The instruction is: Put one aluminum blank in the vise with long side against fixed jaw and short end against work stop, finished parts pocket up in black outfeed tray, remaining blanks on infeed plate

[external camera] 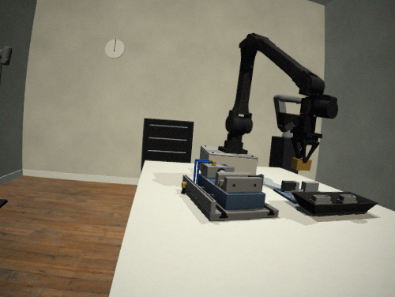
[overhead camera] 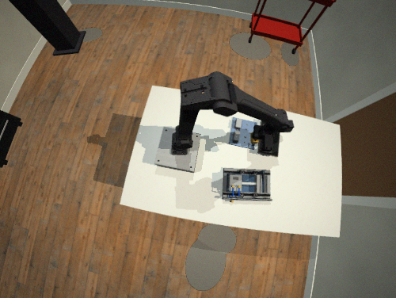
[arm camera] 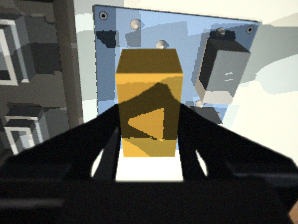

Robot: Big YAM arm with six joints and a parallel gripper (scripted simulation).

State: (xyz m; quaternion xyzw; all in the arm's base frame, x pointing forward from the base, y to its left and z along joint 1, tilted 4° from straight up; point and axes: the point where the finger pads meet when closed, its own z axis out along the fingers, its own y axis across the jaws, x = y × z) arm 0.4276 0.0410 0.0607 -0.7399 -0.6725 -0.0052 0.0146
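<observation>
Right now the infeed plate is 140 mm below my hand, 70 mm to the left of it and 30 mm behind it. From my hand the other things lie so: yellow brass blank (20 mm below); dark rod (220 mm to the right, 50 mm below, 50 mm ahead); gray blank (110 mm below, 80 mm behind, 30 mm to the left).
</observation>
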